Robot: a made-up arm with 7 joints.
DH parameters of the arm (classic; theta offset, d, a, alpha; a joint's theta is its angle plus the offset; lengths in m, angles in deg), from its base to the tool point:
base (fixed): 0 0.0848 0 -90
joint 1: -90 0.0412 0.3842 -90
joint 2: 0 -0.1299 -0.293 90
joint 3: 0 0.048 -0.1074 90
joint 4: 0 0.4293 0.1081 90
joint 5: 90 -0.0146 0.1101 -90
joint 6: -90 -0.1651 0.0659 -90
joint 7: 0 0.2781 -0.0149 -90
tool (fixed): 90 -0.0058 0 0
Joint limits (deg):
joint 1: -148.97..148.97
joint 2: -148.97..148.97
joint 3: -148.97..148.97
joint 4: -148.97..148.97
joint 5: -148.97..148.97
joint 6: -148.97..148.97
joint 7: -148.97..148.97
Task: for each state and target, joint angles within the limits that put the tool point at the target. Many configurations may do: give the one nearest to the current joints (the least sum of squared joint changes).
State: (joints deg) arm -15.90 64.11 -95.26 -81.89 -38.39 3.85 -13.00
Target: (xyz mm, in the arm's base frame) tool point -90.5 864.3 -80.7
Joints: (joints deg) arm -10.05 83.89 -92.85 -75.38 -46.40 6.65 -13.03
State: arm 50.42 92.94 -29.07 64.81 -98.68 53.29 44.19
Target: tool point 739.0 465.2 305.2
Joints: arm 84.60 89.04 -35.05 59.60 -128.61 41.19 44.18
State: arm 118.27 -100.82 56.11 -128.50 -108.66 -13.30 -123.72
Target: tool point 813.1 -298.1 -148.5
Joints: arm 140.38 -103.02 57.87 -118.37 -117.64 -6.03 -123.18
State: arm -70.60 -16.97 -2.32 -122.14 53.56 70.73 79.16
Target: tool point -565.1 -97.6 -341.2
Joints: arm -51.18 -20.76 -14.87 -139.79 101.89 76.55 78.02
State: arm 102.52 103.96 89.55 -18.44 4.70 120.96 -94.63
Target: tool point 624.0 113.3 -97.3
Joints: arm 86.74 86.20 113.97 -12.83 -8.77 135.54 -94.20
